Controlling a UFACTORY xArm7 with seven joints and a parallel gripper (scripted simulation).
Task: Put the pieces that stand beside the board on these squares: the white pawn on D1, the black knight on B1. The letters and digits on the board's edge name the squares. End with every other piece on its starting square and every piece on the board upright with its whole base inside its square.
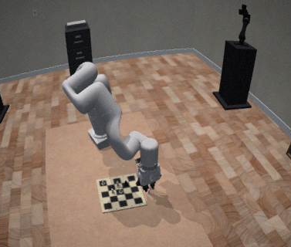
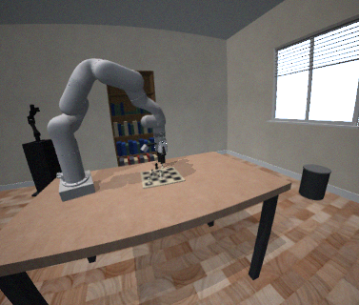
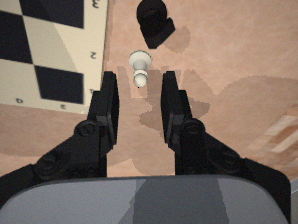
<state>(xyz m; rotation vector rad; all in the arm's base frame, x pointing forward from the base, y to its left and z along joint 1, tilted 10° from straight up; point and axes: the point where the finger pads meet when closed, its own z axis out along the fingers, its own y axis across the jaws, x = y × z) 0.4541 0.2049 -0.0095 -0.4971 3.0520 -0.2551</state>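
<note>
Right now my hand is 4 cm past the black knight and 4 cm above it. The rest, counted from my hand: chessboard: 2 cm behind, 14 cm to the right, 5 cm below.
</note>
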